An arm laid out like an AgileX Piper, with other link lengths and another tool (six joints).
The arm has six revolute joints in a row. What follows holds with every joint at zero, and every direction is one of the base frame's.
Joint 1 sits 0.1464 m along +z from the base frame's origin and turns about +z.
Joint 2 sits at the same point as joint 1 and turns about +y.
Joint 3 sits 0.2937 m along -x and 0.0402 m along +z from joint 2 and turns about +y.
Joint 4 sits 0.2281 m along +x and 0.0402 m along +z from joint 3 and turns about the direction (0.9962, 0, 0.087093).
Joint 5 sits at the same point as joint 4 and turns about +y.
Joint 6 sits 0.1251 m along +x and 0.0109 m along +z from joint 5 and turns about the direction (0.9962, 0, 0.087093).
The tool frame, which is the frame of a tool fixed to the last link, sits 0.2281 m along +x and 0.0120 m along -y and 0.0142 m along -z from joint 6; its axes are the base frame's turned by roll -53.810, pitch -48.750 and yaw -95.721 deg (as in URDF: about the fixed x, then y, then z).
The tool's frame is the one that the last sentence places.
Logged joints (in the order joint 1, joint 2, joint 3, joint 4, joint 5, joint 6), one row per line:
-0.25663, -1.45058, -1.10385, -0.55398, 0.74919, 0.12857
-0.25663, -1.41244, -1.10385, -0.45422, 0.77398, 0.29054
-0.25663, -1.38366, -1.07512, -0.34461, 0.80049, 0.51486
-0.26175, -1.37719, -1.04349, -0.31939, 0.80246, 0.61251
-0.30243, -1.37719, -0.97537, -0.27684, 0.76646, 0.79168
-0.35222, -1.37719, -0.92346, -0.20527, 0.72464, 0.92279
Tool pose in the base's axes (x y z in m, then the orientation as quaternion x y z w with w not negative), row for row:
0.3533, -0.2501, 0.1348, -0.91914, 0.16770, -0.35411, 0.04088
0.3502, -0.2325, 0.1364, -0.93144, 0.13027, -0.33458, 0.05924
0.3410, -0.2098, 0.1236, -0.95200, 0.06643, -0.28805, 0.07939
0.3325, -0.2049, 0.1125, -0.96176, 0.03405, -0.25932, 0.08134
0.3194, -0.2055, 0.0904, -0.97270, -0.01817, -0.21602, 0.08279
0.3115, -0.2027, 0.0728, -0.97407, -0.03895, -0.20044, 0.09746
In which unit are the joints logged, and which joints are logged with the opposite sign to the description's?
The joints are logged in radians. Opposite sign: joint 2, joint 6.
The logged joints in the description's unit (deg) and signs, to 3 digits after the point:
-14.704, 83.112, -63.246, -31.741, 42.925, -7.367
-14.704, 80.927, -63.246, -26.025, 44.346, -16.647
-14.704, 79.278, -61.600, -19.745, 45.865, -29.499
-14.997, 78.907, -59.788, -18.300, 45.978, -35.094
-17.328, 78.907, -55.885, -15.862, 43.915, -45.360
-20.181, 78.907, -52.910, -11.761, 41.519, -52.872

